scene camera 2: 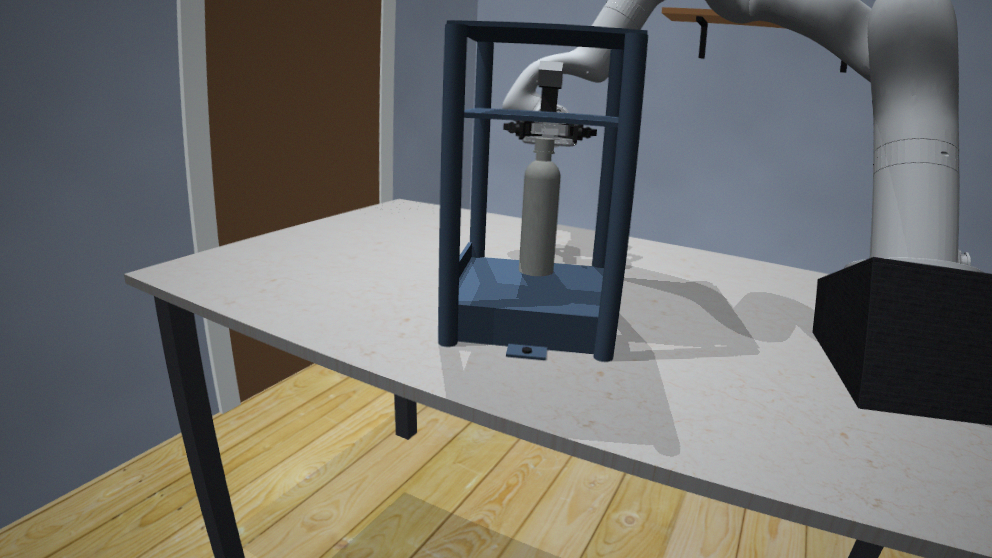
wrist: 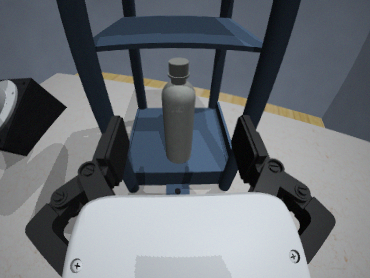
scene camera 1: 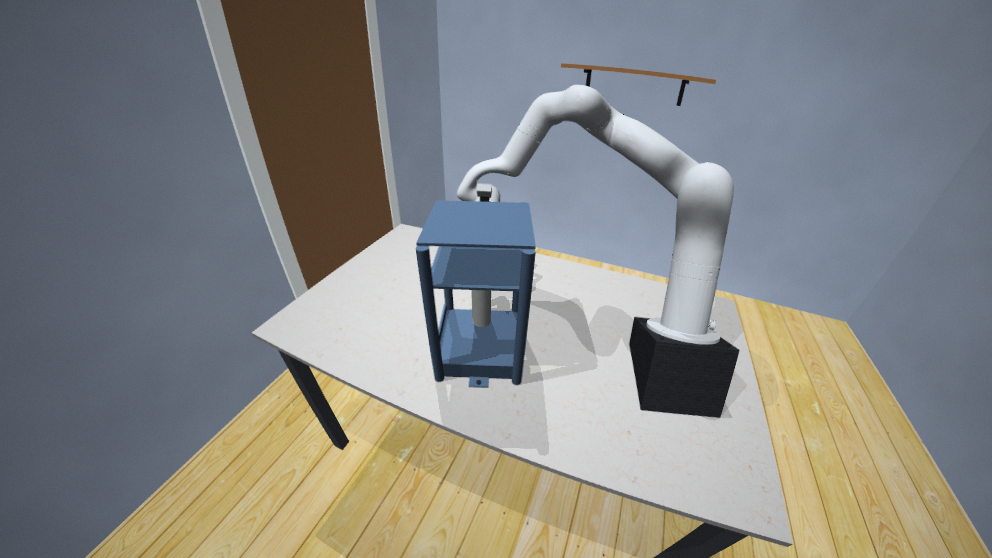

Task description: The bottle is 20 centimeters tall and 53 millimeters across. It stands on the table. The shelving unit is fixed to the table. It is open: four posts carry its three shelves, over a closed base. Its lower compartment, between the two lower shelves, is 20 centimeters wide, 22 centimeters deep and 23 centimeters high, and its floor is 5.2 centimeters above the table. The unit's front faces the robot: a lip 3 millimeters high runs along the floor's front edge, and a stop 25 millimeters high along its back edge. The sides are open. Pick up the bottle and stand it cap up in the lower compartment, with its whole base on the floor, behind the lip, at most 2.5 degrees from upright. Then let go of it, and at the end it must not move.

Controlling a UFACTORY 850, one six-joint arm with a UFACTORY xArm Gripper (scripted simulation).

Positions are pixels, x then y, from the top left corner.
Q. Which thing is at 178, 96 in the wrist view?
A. A grey bottle.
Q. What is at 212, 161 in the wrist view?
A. A shelving unit.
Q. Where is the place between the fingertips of my gripper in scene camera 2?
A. At 548, 132
